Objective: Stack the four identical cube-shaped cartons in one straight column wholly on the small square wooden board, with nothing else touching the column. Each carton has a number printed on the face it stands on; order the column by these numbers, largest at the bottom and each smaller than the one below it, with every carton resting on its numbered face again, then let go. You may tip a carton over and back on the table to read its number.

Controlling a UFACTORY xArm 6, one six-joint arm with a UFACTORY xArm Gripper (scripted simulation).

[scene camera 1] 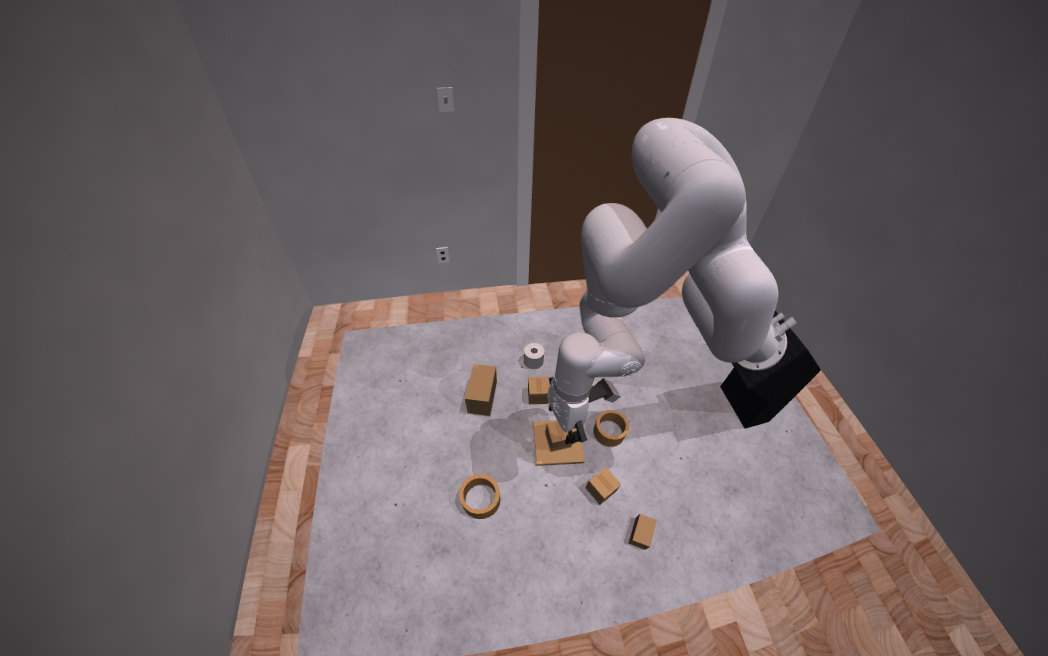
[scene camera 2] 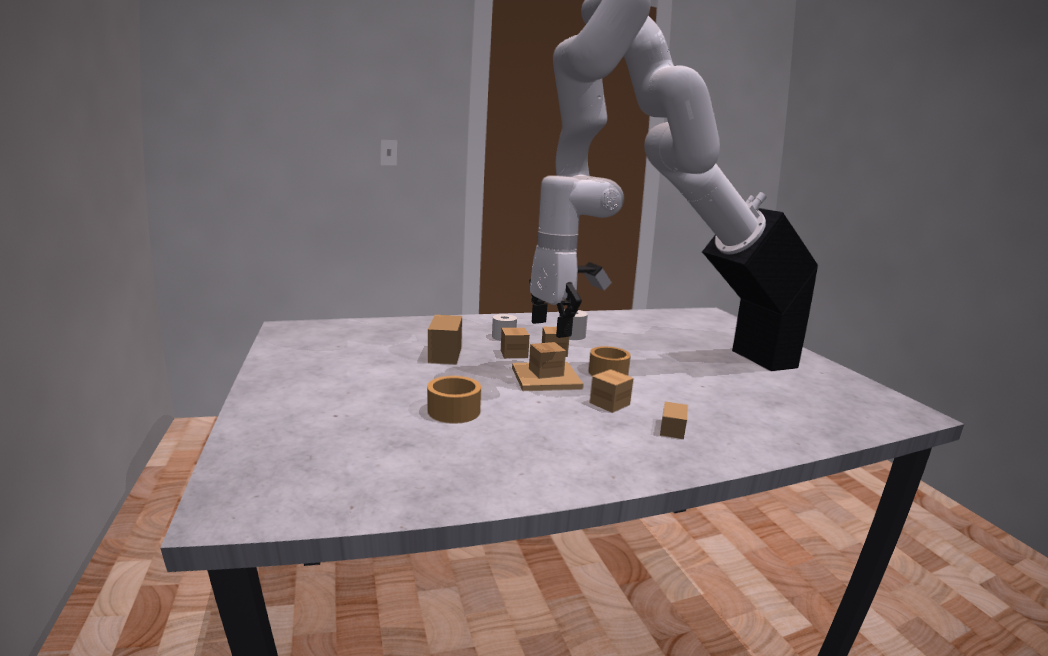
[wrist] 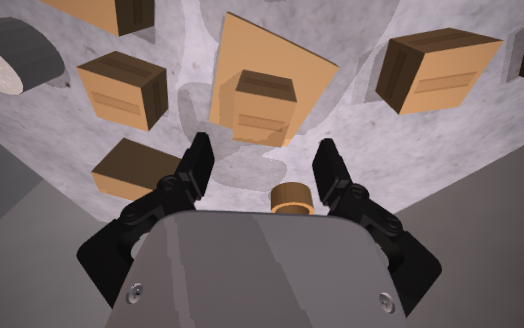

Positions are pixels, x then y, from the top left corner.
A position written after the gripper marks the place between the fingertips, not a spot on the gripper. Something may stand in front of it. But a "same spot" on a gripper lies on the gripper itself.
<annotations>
gripper: scene camera 1; scene camera 2; wrist 264,148
plain carton: scene camera 1; scene camera 2 445,331; wrist
same spot on plain carton: (wrist: 130,170) = (scene camera 1: 493,383)
same spot on gripper: (scene camera 2: 565,322) = (scene camera 1: 573,439)
</annotations>
